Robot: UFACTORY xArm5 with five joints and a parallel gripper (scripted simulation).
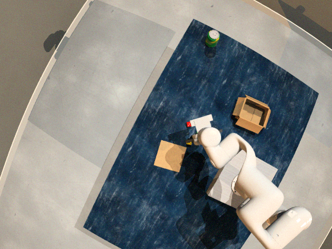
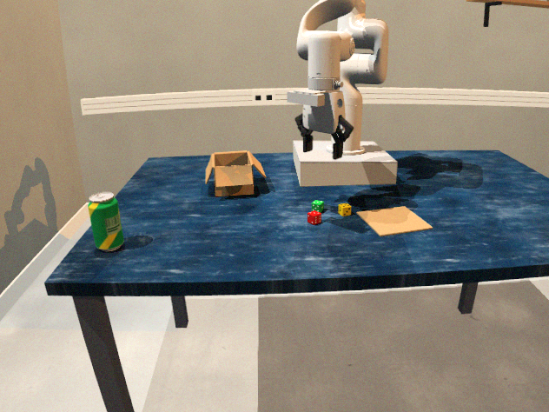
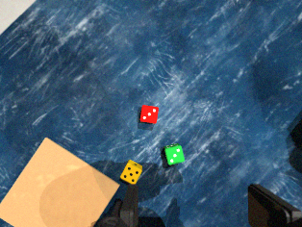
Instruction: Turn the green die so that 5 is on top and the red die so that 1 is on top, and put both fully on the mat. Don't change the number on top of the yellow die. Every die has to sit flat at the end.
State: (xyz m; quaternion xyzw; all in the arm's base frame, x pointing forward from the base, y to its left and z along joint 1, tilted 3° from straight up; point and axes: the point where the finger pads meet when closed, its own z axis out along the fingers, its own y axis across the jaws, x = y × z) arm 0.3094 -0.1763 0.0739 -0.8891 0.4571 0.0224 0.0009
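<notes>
My hand is 15 cm above the green die and 1 cm to the left of it. Round my hand: red die (15 cm below, 7 cm ahead, 4 cm to the right); mat (16 cm below, 15 cm to the left, 11 cm ahead); yellow die (15 cm below, 5 cm to the left, 4 cm ahead).
</notes>
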